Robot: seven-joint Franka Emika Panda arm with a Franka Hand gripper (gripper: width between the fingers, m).
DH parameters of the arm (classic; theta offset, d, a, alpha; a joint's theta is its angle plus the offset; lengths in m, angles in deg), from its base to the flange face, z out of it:
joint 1: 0 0.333 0 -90
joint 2: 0 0 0 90
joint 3: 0 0.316 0.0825 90
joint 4: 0 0 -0.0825 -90
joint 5: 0 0.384 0 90
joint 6: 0 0 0.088 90
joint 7: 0 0.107 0 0
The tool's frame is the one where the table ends.
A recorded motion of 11 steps. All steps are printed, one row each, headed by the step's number.
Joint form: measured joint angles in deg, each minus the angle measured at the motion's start. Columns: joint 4, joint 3, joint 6, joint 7, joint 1, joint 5, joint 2.
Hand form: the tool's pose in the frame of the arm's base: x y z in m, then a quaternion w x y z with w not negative. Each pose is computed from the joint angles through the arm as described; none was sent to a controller.
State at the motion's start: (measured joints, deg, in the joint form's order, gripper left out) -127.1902 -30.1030 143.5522 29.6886 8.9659 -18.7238 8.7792
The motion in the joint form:
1: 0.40 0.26 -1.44 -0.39 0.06 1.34 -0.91
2: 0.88 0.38 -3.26 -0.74 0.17 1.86 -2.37
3: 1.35 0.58 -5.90 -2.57 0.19 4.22 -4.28
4: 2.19 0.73 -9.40 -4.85 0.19 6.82 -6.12
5: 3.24 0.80 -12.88 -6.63 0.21 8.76 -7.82
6: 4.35 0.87 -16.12 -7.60 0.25 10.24 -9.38
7: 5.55 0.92 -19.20 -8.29 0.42 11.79 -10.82
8: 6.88 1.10 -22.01 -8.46 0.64 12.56 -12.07
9: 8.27 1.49 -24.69 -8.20 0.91 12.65 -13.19
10: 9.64 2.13 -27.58 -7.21 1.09 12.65 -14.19
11: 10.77 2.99 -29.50 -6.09 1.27 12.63 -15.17
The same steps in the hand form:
1: 0.5221 -0.1945 0.3387 0.12926 0.93850 -0.31018 0.07932
2: 0.5218 -0.1935 0.3516 0.12345 0.93838 -0.31299 0.07897
3: 0.5193 -0.1925 0.3668 0.10621 0.93995 -0.31603 0.07305
4: 0.5164 -0.1921 0.3828 0.08742 0.94245 -0.31668 0.06211
5: 0.5136 -0.1920 0.3994 0.07143 0.94446 -0.31639 0.05277
6: 0.5109 -0.1915 0.4157 0.05732 0.94506 -0.31857 0.04566
7: 0.5088 -0.1898 0.4322 0.04200 0.94525 -0.32114 0.04001
8: 0.5077 -0.1869 0.4487 0.03231 0.94550 -0.32193 0.03671
9: 0.5072 -0.1822 0.4651 0.02800 0.94608 -0.32088 0.03438
10: 0.5063 -0.1759 0.4802 0.02499 0.94523 -0.32412 0.02943
11: 0.5064 -0.1677 0.4950 0.02200 0.94457 -0.32611 0.03085

